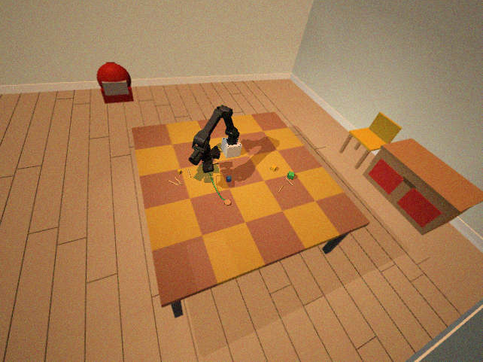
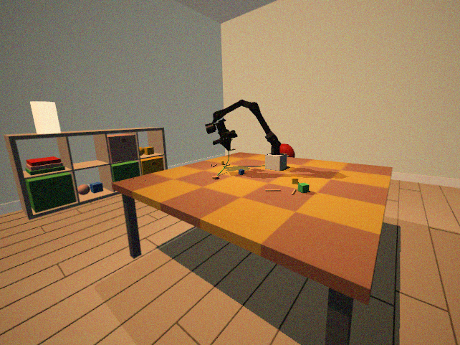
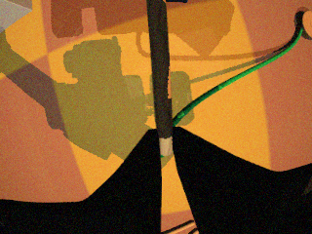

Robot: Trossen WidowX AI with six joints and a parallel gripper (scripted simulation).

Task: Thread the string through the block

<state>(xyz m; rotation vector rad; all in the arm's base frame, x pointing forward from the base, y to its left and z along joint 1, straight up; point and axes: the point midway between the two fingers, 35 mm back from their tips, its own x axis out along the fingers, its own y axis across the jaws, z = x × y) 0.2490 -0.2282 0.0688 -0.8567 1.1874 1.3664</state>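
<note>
Right now the blue cube is 3 cm ahead of my gripper tip, 13 cm to the left of it and 12 cm below it. Also, from my gripper tip: round wooden button: 20 cm ahead, 8 cm to the left, 13 cm below; thin wooden stick: 1 cm to the left, 1 cm above; yellow cube: 1 cm behind, 49 cm to the left, 12 cm below.
</note>
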